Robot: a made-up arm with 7 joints. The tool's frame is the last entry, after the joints.
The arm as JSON. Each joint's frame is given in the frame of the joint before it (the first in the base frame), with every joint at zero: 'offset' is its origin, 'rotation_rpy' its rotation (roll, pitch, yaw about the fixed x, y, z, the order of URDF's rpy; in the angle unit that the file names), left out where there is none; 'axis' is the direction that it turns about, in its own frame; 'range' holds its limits. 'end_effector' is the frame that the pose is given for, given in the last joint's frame.
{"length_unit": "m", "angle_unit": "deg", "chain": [
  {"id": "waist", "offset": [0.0, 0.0, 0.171], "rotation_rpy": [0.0, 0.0, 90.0], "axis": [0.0, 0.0, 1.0], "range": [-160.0, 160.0]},
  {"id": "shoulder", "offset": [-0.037, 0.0, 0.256], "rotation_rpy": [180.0, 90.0, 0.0], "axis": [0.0, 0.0, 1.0], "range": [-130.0, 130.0]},
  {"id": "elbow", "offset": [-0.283, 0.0, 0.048], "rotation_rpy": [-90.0, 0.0, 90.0], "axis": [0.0, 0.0, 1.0], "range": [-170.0, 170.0]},
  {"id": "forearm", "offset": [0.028, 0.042, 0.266], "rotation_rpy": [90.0, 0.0, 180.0], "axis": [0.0, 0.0, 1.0], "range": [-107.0, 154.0]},
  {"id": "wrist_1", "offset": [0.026, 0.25, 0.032], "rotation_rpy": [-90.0, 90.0, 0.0], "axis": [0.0, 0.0, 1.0], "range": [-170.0, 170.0]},
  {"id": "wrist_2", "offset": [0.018, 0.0, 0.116], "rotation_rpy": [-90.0, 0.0, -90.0], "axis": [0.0, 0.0, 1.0], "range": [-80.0, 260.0]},
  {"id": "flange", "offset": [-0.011, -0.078, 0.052], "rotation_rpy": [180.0, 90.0, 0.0], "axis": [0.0, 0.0, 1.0], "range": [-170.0, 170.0]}
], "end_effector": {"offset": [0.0, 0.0, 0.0], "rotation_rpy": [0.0, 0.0, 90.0]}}
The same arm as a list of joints. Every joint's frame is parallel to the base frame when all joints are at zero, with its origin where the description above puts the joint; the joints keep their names.
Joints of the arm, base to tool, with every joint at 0 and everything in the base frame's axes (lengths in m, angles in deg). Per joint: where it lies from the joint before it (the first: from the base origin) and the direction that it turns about. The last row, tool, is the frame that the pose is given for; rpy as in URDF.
waist: xyz 0.0000 0.0000 0.1710 axis 0 0 1
shoulder: xyz 0.0000 -0.0370 0.2560 axis 0 -1 0
elbow: xyz 0.0000 -0.0480 0.2830 axis 0 0 1
forearm: xyz 0.0280 0.0420 0.2660 axis 0 1 0
wrist_1: xyz -0.0260 0.0320 0.2500 axis 0 0 1
wrist_2: xyz 0.0000 -0.0180 0.1160 axis 0 -1 0
flange: xyz 0.0110 -0.0520 0.0780 axis 1 0 0
tool: xyz 0.0000 0.0000 0.0000 rpy 180.00 -90.00 0.00
Joint limits (deg, base to tool): -160.00..160.00 -130.00..130.00 -170.00..170.00 -107.00..154.00 -170.00..170.00 -80.00..260.00 -170.00..170.00

